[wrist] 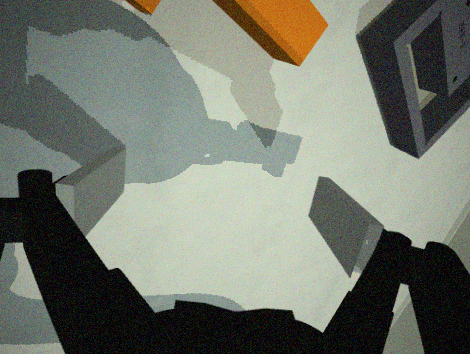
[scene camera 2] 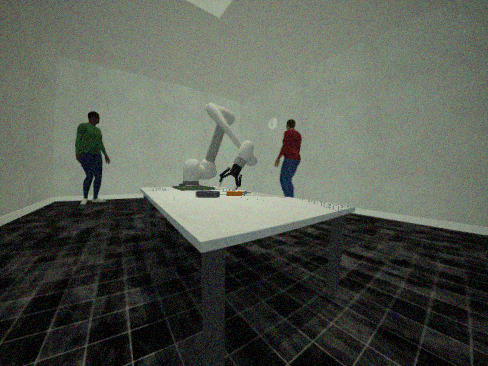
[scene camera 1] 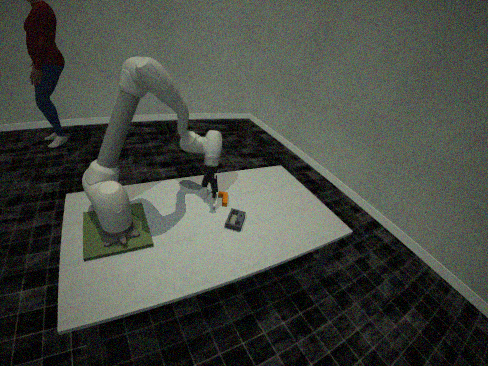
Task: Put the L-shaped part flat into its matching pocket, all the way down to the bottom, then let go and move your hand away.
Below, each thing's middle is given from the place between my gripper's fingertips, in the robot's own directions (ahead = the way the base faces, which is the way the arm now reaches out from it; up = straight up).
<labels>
Right now my hand is 120 mm short of the orange L-shaped part (wrist: pixel 289 38), 20 mm above it and 10 mm to the left of it.
</labels>
